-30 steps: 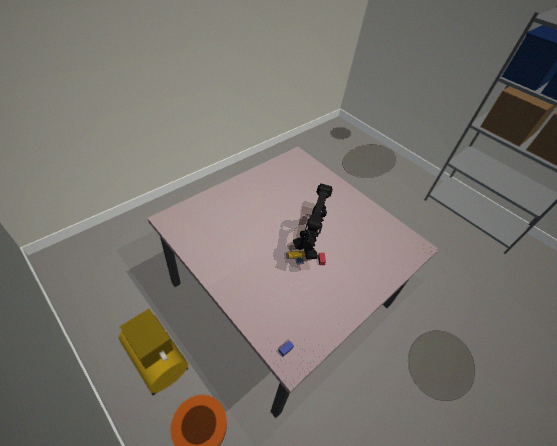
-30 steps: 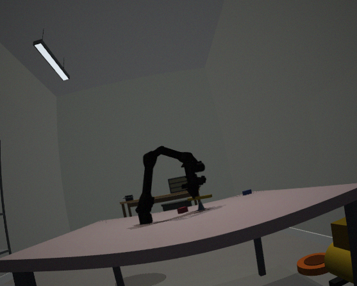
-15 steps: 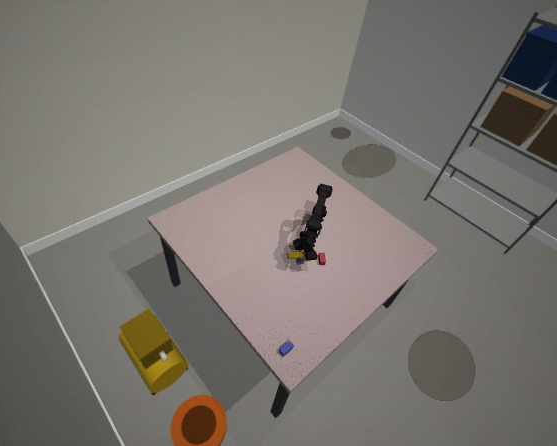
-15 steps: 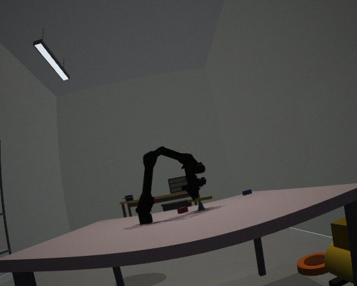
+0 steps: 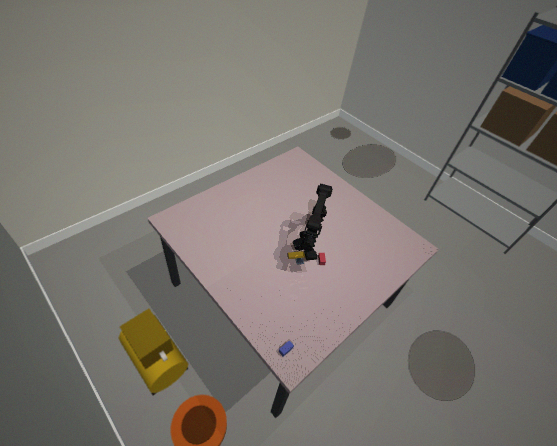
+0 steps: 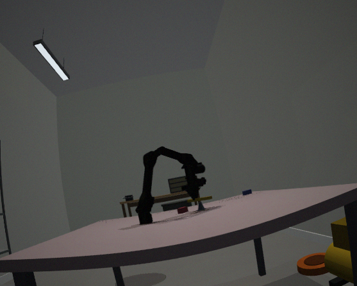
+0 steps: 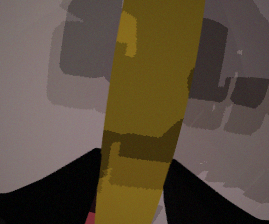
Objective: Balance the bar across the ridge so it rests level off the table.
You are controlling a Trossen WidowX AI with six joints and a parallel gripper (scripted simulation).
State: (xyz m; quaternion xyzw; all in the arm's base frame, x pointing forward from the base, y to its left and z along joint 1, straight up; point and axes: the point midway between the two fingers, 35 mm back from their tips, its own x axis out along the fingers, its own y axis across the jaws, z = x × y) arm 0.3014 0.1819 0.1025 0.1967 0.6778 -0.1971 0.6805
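Now: the yellow bar 2 cm ahead of my gripper tip and 1 cm to the right of it. Also, from my gripper tip: small red block (8 cm behind, 6 cm to the left, 5 cm below); blue block (44 cm ahead, 32 cm to the left, 5 cm below).
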